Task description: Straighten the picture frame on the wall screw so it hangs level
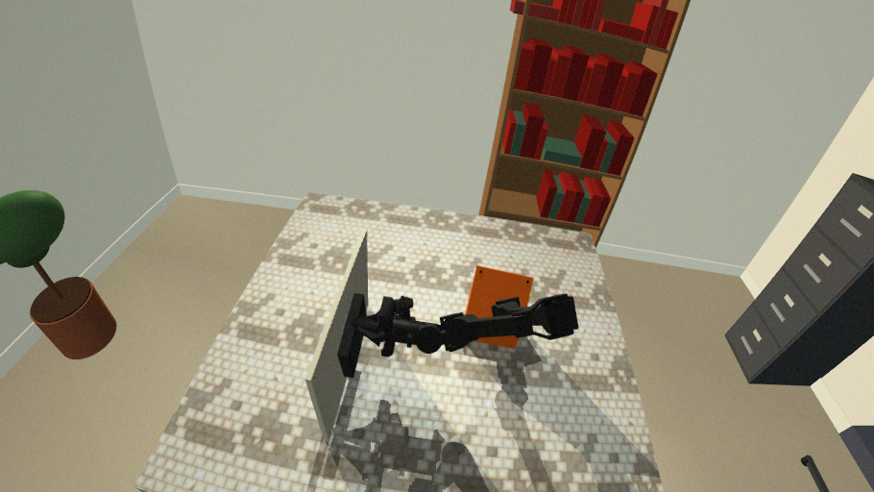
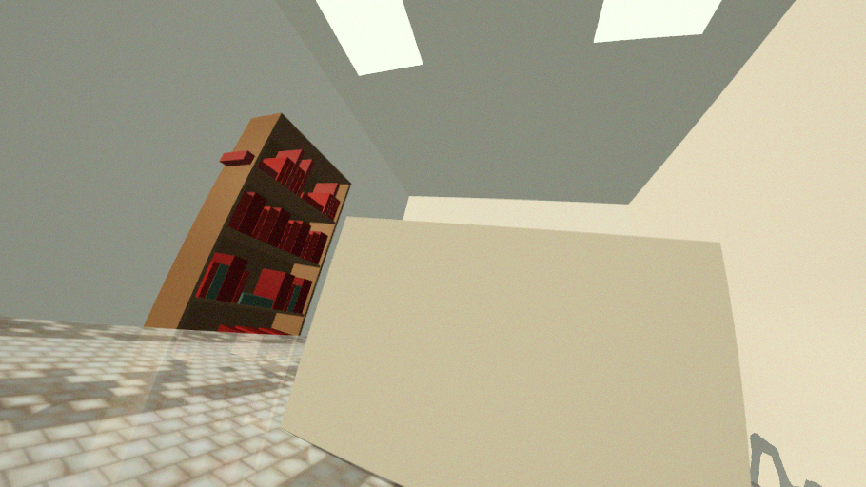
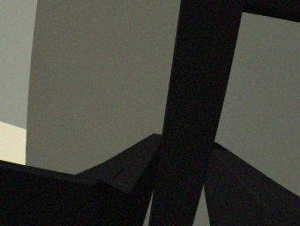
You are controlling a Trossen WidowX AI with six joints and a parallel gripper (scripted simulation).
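Right now the black picture frame is 5 cm below my gripper tip and 1 cm ahead of it. From my gripper tip the other things lie so: wall panel 6 cm below, 2 cm to the right, 2 cm ahead.
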